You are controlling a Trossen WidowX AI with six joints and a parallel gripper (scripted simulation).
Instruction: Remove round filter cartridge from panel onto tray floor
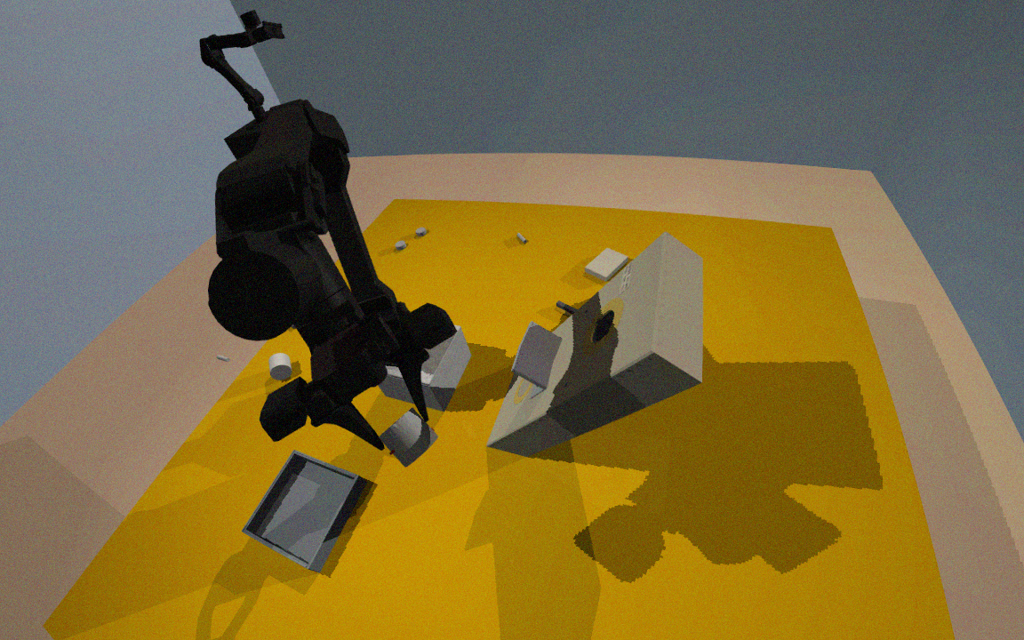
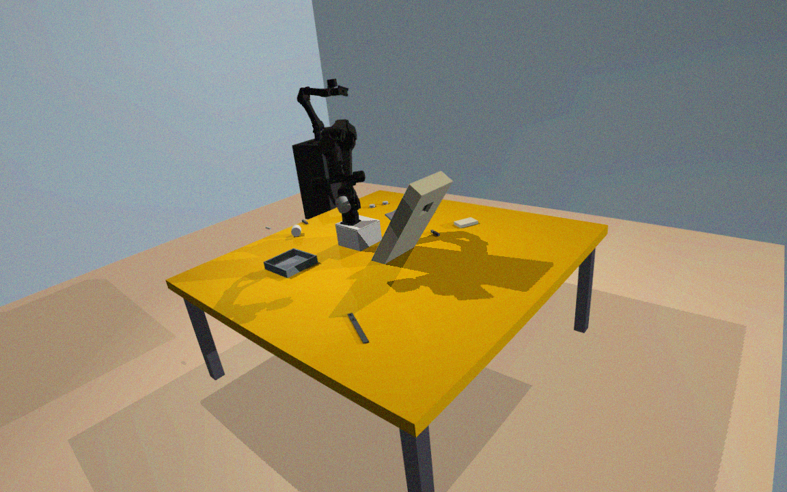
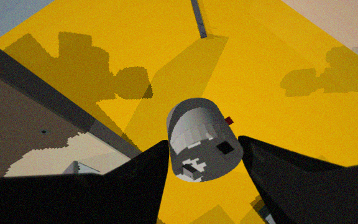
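My gripper tip is 270 mm past the tray, 50 mm to the left of it and 250 mm above it. Round my gripper tip: flat white pad (190 mm ahead, 570 mm to the left, 260 mm below); beige service panel (160 mm ahead, 170 mm to the left, 100 mm below); round grey filter cartridge (right at my gripper tip).
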